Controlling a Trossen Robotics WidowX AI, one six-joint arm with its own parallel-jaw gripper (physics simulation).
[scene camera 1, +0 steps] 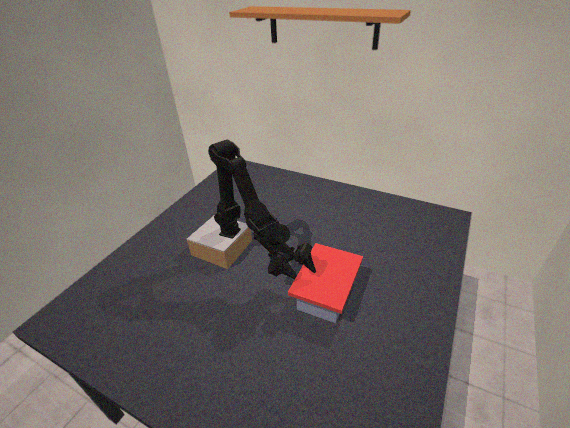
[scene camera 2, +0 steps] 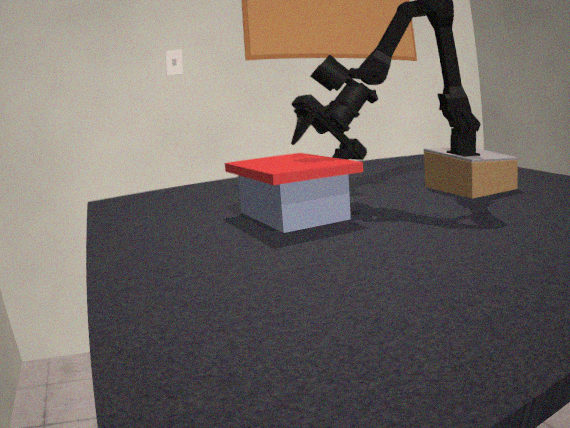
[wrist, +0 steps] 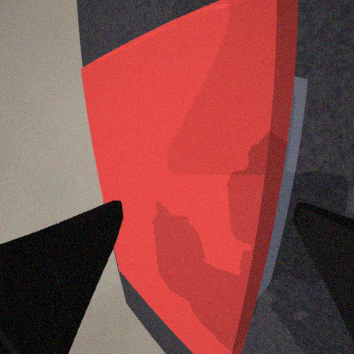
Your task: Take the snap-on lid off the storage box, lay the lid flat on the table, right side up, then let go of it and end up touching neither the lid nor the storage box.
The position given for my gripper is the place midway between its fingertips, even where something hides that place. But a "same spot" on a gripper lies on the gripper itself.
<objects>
my gripper: scene camera 1; scene camera 2; wrist 208, 210
red lid: scene camera 1; scene camera 2 275, 170; wrist
same spot on my gripper: (scene camera 1: 308, 262) = (scene camera 2: 300, 124)
same spot on red lid: (wrist: 189, 122) = (scene camera 1: 304, 285)
</objects>
